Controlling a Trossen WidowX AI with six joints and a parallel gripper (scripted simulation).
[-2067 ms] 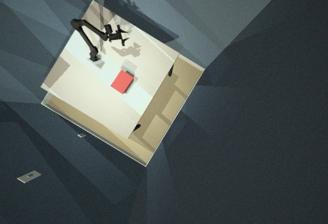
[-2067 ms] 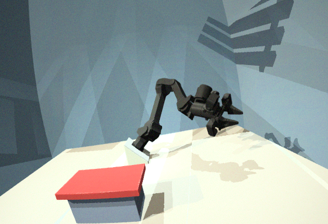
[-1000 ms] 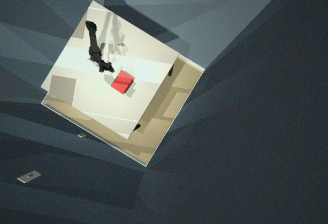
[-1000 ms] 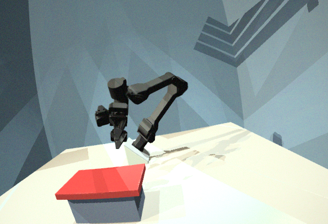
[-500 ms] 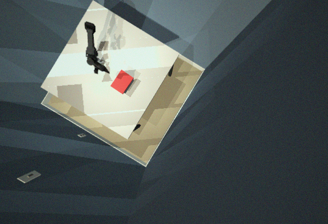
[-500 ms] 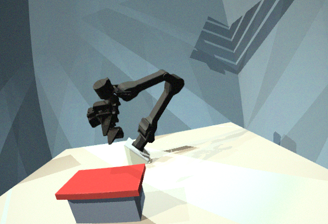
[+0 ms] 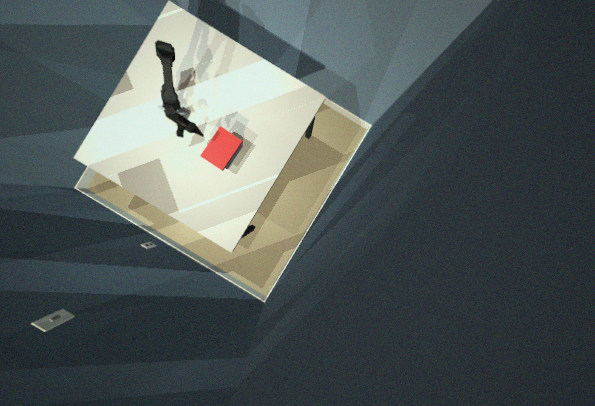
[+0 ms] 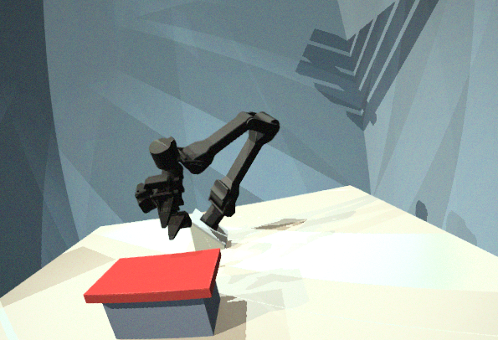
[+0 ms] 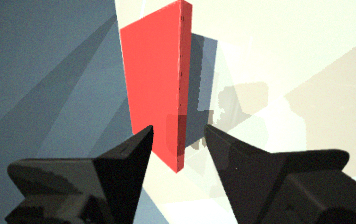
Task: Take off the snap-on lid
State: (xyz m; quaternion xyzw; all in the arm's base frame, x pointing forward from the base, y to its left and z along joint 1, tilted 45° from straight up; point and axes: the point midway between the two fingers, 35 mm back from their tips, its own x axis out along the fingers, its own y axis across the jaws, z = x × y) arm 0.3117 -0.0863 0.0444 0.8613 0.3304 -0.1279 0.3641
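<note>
My gripper tip is 12 cm short of the red lid and 4 cm above it. The rest, counted from my gripper tip: grey-blue storage box 12 cm ahead, 9 cm below.
</note>
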